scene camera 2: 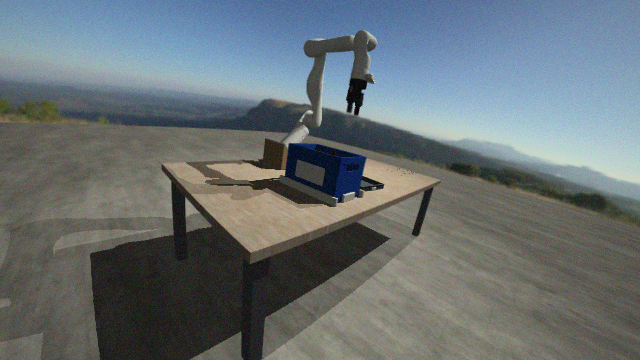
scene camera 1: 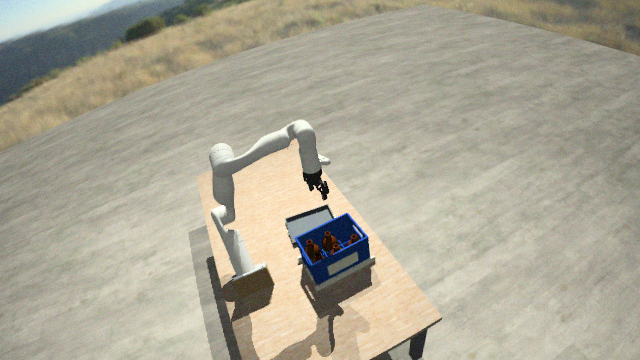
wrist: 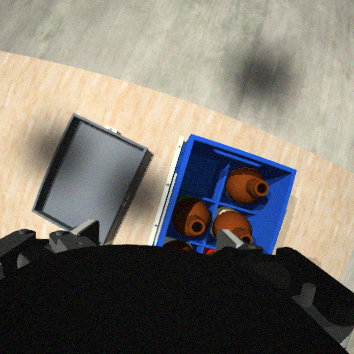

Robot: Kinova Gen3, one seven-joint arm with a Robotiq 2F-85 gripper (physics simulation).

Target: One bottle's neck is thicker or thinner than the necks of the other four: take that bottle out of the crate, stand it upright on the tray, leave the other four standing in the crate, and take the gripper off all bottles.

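Places are measured from the arm's base along level axes (x ahead, y left, z up), in millimetres.
Pixels of known places: gripper, fingertip midpoint: [scene camera 2: 352, 114] [scene camera 1: 318, 194] [wrist: 157, 238]; arm's base, origin of the base link: [scene camera 2: 282, 152] [scene camera 1: 246, 271].
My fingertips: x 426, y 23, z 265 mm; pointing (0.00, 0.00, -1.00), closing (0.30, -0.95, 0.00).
Observation:
Ahead of a thing's pixels: the offset from my fingertips to its top centre. "*": to the spot under its first point. Level surfaces: height alone.
The blue crate @(dx -14, dy -107, dz -164 mm) [scene camera 1: 320, 272] [scene camera 2: 350, 181] [wrist: 283, 202] stands on the table and holds brown bottles, standing in its compartments. In the wrist view, one bottle @(dx +81, dy -144, dz -176 mm) [wrist: 244, 185] is in the far right compartment, beside an empty one. Behind the fingers are a second bottle @(dx -15, dy -67, dz -176 mm) [wrist: 189, 216] and a third bottle @(dx -10, dy -153, dz -176 mm) [wrist: 230, 222]; parts of two more show at the lower edge. Which neck differs, I cannot tell. The grey tray @(* dx -37, dy +175, dz -334 mm) [scene camera 1: 311, 224] [scene camera 2: 371, 184] [wrist: 95, 172] is empty beside the crate. My gripper [scene camera 1: 320, 192] [scene camera 2: 353, 111] [wrist: 157, 238] is open and empty, high above the tray and crate.
Pale strips [scene camera 1: 345, 275] [scene camera 2: 312, 191] [wrist: 168, 187] run along the foot of the crate. The arm's base stands by a brown block [scene camera 1: 254, 281] [scene camera 2: 274, 154] at the side of the wooden table @(dz -339 mm) [scene camera 1: 400, 310] [scene camera 2: 240, 220] [wrist: 30, 95]. The crate's walls rise higher than the tray's rim.

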